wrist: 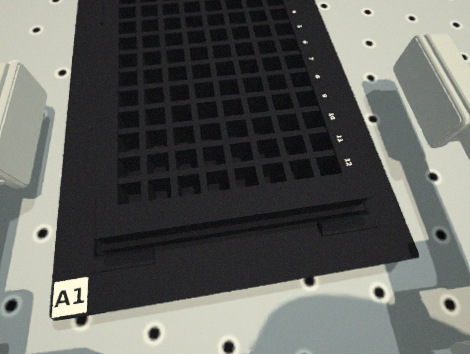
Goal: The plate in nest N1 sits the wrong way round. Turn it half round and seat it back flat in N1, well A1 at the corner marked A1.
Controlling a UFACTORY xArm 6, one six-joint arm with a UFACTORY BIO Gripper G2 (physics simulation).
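The black plate lies in the black nest, with its grid of square wells facing up. Printed numbers run down its right side, and 12 is at the near end, towards the nest's white A1 label at the lower left corner. The plate's far end, with its well A1, is cut off by the top of the view. My gripper is open and empty. Its two pale fingers show wide apart, one left and one right of the plate and nest. Their exact height over the plate is hard to tell.
A pale board with rows of dark round holes lies under and around the nest. Grey shadows fall on it to the left, to the right and below the nest's near edge.
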